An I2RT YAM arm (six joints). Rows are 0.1 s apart.
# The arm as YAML. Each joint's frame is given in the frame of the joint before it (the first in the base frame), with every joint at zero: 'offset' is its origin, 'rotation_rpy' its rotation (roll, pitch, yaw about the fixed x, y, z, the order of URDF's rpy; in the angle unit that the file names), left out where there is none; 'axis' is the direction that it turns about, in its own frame. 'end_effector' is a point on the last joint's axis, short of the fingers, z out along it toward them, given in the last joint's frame.
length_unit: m
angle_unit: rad
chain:
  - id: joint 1
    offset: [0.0, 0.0, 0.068]
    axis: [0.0, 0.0, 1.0]
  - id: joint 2
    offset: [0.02, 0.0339, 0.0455]
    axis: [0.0, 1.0, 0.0]
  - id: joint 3
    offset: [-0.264, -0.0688, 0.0]
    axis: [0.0, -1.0, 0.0]
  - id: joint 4
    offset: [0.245, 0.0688, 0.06]
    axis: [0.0, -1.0, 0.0]
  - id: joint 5
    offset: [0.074, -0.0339, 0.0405]
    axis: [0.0, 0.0, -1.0]
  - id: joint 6
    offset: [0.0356, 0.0, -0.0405]
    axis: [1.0, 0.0, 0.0]
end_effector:
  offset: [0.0, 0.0, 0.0]
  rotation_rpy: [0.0, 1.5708, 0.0]
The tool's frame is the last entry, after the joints.
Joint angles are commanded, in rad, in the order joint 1, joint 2, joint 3, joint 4, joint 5, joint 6. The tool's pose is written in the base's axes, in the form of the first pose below.
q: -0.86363, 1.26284, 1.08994, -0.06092, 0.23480, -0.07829
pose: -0.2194, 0.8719, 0.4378, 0.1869; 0.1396, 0.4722, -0.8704, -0.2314; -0.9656, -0.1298, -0.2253, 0.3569; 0, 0, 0, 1
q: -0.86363, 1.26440, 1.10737, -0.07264, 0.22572, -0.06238
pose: -0.2026, 0.8716, 0.4464, 0.1873; 0.1436, 0.4774, -0.8669, -0.2314; -0.9687, -0.1116, -0.2219, 0.3614; 0, 0, 0, 1
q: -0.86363, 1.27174, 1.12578, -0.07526, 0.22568, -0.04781
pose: -0.1846, 0.8749, 0.4477, 0.1885; 0.1443, 0.4747, -0.8683, -0.2328; -0.9722, -0.0957, -0.2139, 0.3657; 0, 0, 0, 1
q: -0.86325, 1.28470, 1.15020, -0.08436, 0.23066, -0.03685
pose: -0.1736, 0.8791, 0.4439, 0.1904; 0.1478, 0.4689, -0.8708, -0.2351; -0.9737, -0.0856, -0.2114, 0.3698; 0, 0, 0, 1
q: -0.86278, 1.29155, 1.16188, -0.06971, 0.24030, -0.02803
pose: -0.1537, 0.8856, 0.4383, 0.1915; 0.1377, 0.4585, -0.8780, -0.2367; -0.9785, -0.0746, -0.1924, 0.3736; 0, 0, 0, 1
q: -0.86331, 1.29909, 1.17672, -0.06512, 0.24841, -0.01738
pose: -0.1367, 0.8914, 0.4321, 0.1924; 0.1339, 0.4488, -0.8836, -0.2384; -0.9815, -0.0629, -0.1807, 0.3772; 0, 0, 0, 1
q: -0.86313, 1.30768, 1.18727, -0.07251, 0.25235, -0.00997
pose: -0.1336, 0.8938, 0.4281, 0.1936; 0.1413, 0.4447, -0.8845, -0.2400; -0.9809, -0.0577, -0.1857, 0.3778; 0, 0, 0, 1
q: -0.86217, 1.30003, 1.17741, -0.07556, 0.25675, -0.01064
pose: -0.1377, 0.8950, 0.4243, 0.1924; 0.1448, 0.4420, -0.8853, -0.2384; -0.9798, -0.0604, -0.1904, 0.3761; 0, 0, 0, 1
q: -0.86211, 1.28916, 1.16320, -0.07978, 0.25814, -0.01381
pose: -0.1453, 0.8948, 0.4222, 0.1905; 0.1490, 0.4416, -0.8847, -0.2362; -0.9781, -0.0657, -0.1975, 0.3737; 0, 0, 0, 1
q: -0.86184, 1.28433, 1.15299, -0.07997, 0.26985, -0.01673
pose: -0.1516, 0.8989, 0.4112, 0.1894; 0.1520, 0.4322, -0.8889, -0.2354; -0.9767, -0.0723, -0.2022, 0.3714; 0, 0, 0, 1
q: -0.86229, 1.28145, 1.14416, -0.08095, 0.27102, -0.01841
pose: -0.1575, 0.8989, 0.4088, 0.1888; 0.1565, 0.4314, -0.8885, -0.2350; -0.9750, -0.0759, -0.2086, 0.3690; 0, 0, 0, 1
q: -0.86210, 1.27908, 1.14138, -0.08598, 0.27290, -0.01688
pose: -0.1596, 0.8996, 0.4065, 0.1883; 0.1612, 0.4300, -0.8883, -0.2344; -0.9739, -0.0762, -0.2136, 0.3681; 0, 0, 0, 1
